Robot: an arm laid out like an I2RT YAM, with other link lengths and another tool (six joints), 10 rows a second.
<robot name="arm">
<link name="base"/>
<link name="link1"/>
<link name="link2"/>
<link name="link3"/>
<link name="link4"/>
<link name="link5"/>
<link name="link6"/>
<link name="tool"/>
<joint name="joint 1" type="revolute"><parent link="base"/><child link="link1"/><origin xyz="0 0 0.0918"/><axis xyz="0 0 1"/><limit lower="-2.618" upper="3.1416"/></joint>
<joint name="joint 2" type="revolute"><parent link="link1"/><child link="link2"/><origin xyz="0.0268 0.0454 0.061"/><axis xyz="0 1 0"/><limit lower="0" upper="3.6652"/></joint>
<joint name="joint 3" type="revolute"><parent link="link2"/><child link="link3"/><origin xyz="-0.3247 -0.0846 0"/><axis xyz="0 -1 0"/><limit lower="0" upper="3.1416"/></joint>
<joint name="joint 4" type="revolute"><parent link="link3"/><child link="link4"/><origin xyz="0.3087 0.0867 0.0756"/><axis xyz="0 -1 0"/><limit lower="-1.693" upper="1.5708"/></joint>
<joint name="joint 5" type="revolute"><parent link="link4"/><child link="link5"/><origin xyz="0.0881 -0.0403 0.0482"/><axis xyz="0 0 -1"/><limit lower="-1.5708" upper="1.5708"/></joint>
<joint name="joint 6" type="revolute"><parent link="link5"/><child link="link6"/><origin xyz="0.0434 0 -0.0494"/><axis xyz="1 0 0"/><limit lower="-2.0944" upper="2.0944"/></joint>
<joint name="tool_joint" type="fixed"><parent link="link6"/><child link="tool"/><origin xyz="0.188 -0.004 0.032" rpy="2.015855 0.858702 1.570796"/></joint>
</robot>
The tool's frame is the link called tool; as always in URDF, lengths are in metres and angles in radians.
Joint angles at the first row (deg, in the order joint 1, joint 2, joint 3, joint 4, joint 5, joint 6):
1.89, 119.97, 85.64, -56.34, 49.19, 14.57
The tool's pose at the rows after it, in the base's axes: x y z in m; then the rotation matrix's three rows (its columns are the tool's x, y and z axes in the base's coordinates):
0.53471, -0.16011, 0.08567; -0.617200, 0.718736, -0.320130; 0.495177, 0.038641, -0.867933; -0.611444, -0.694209, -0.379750
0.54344, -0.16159, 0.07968; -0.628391, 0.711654, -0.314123; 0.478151, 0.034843, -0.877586; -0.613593, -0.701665, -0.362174
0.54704, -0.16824, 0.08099; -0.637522, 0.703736, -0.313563; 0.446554, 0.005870, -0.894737; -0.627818, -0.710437, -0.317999
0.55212, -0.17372, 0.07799; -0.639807, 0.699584, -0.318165; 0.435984, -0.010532, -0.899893; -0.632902, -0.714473, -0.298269
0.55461, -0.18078, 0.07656; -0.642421, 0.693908, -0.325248; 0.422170, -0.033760, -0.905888; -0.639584, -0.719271, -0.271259
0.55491, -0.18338, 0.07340; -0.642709, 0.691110, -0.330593; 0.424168, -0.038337, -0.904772; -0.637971, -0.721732, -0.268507
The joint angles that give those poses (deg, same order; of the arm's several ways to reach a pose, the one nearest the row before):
1.85, 123.03, 88.84, -56.19, 50.09, 12.55
1.87, 124.91, 90.20, -55.51, 51.03, 11.61
1.77, 126.14, 90.86, -55.20, 53.64, 11.02
1.44, 127.70, 92.16, -55.11, 54.77, 10.78
1.04, 128.99, 93.08, -55.11, 56.32, 10.66
0.79, 129.58, 93.40, -55.11, 56.41, 10.71

